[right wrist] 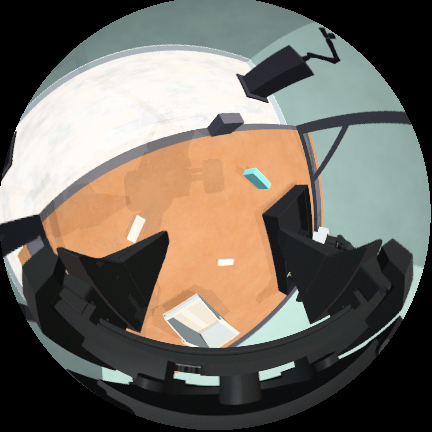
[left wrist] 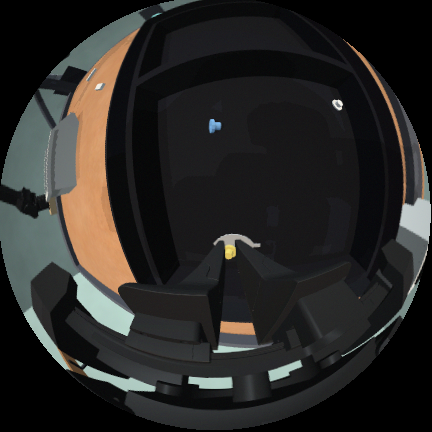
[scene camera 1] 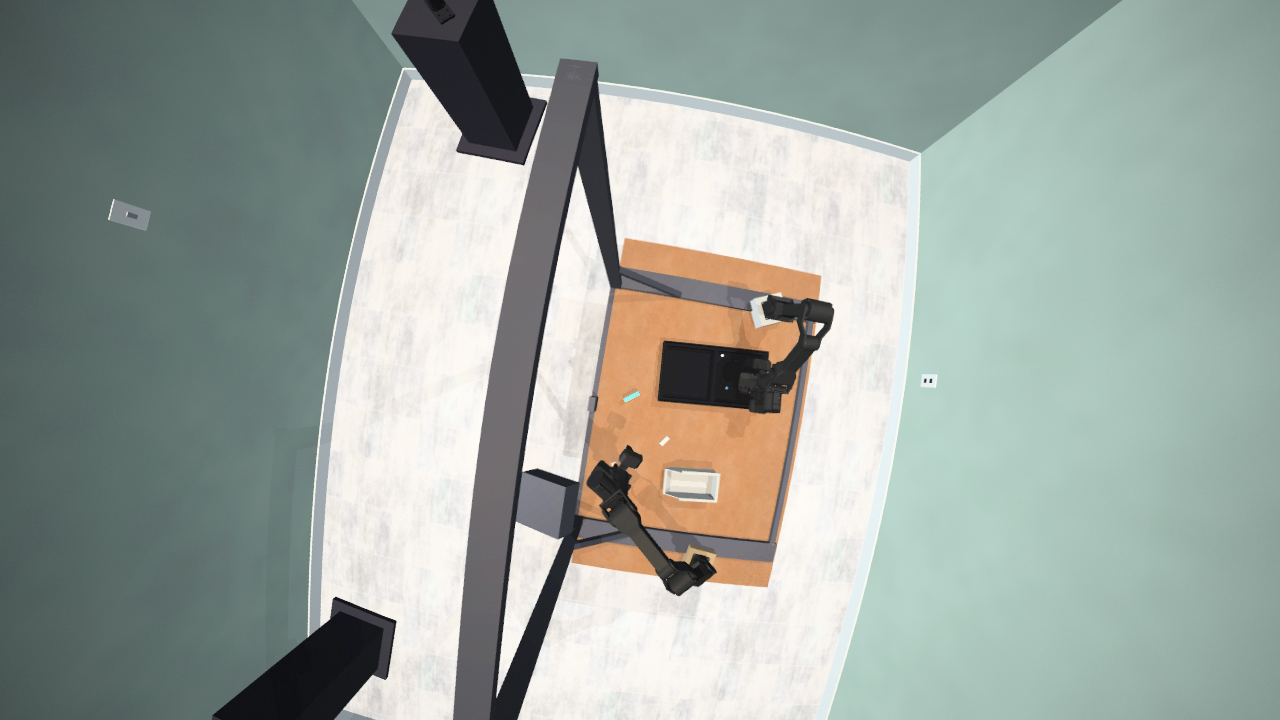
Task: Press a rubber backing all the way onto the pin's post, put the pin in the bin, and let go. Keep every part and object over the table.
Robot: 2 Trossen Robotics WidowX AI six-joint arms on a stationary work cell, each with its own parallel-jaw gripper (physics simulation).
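Places are measured from the left arm's base along level axes (x ahead, y left, z up), in centimetres.
Pixels of known places: left gripper, fingertip midpoint: [right wrist: 288, 274] [left wrist: 228, 244]; right gripper, fingertip midpoint: [right wrist: 223, 235]; left arm's base, origin of the base link: [right wrist: 325, 241] [scene camera 1: 771, 309]; right arm's base, origin of the base link: [scene camera 1: 698, 563].
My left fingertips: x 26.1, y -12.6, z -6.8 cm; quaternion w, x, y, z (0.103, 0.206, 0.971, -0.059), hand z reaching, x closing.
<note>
For each thing: its top centre in the pictures, then the offset to it from my left fingertips. "spot": a spot on its surface instead.
- black tray, middle of its top: [scene camera 1: 715, 376] [right wrist: 301, 246] dx -8.4, dy -12.4, dz +4.2 cm
- yellow backing, middle of its top: [left wrist: 227, 255] dx +0.1, dy +0.3, dz +1.1 cm
- grey leaf-shaped pin, middle of its top: [left wrist: 235, 249] dx -0.5, dy +0.3, dz +0.6 cm
- blue backing, middle of its top: [left wrist: 212, 122] [scene camera 1: 727, 387] dx -3.0, dy -8.5, dz +0.7 cm
- white backing, middle of its top: [left wrist: 339, 102] [scene camera 1: 722, 355] dx -14.6, dy -7.1, dz +0.3 cm
- pale open bin, surface spot: [left wrist: 65, 155] spot: dx +22.7, dy -26.3, dz +1.8 cm
- turquoise block, middle of its top: [right wrist: 262, 178] [scene camera 1: 631, 396] dx -8.5, dy -42.1, dz +2.6 cm
My left gripper [left wrist: 228, 244] is low inside the large compartment of the black tray [scene camera 1: 660, 374] [left wrist: 117, 165] [right wrist: 274, 240]. Its fingers are nearly together, with the yellow backing [left wrist: 230, 251] between their tips. The grey leaf-shaped pin [left wrist: 233, 238] shows beneath and just beyond the fingertips, partly hidden; how far the backing sits on its post cannot be seen. A blue backing [scene camera 1: 725, 387] [left wrist: 214, 125] and a white backing [scene camera 1: 722, 355] [left wrist: 337, 104] lie apart in the same compartment. My right gripper [right wrist: 223, 235] is wide open and empty above the table, away from the tray.
The pale open bin [scene camera 1: 716, 484] [left wrist: 65, 155] [right wrist: 220, 335] stands on the table below the tray in the scene view. A turquoise block [scene camera 1: 631, 396] [right wrist: 257, 178] and small white blocks [scene camera 1: 664, 440] [right wrist: 226, 262] lie on the table. The dark frame [scene camera 1: 528, 268] crosses the scene view.
</note>
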